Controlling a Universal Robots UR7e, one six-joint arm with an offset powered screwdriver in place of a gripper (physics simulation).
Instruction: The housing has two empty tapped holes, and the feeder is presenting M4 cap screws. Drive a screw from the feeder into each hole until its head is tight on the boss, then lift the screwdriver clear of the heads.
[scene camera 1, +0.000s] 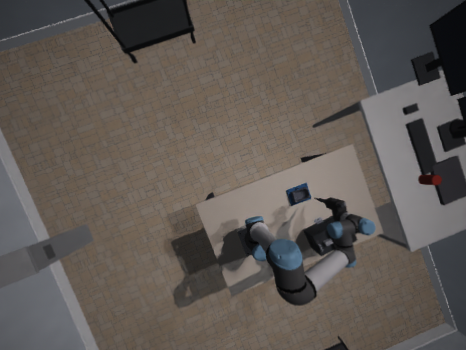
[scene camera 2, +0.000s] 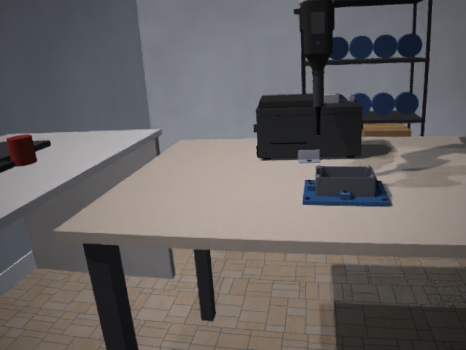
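The grey housing (scene camera 1: 299, 195) (scene camera 2: 345, 186) is an open box on a blue plate (scene camera 1: 291, 202) (scene camera 2: 350, 201) on the table. Its tapped holes are too small to make out. The black feeder (scene camera 1: 314, 239) (scene camera 2: 285, 131) stands behind it, partly under the arm in scene camera 1. A small pale bracket (scene camera 1: 319, 220) (scene camera 2: 309, 156) sits at the feeder's front. My screwdriver (scene camera 1: 316, 199) (scene camera 2: 318, 133) points down, its tip above the table, in the air, beside the blue plate in scene camera 1 and in front of the feeder in scene camera 2. Whether it carries a screw cannot be made out.
The arm's base stands on the table (scene camera 1: 340, 167) (scene camera 2: 200, 200), left of the feeder in scene camera 1. A second desk (scene camera 1: 387, 150) (scene camera 2: 100, 155) with a red cup (scene camera 1: 430, 179) (scene camera 2: 22, 150) stands beside it. A shelf rack (scene camera 2: 426, 75) stands behind the table.
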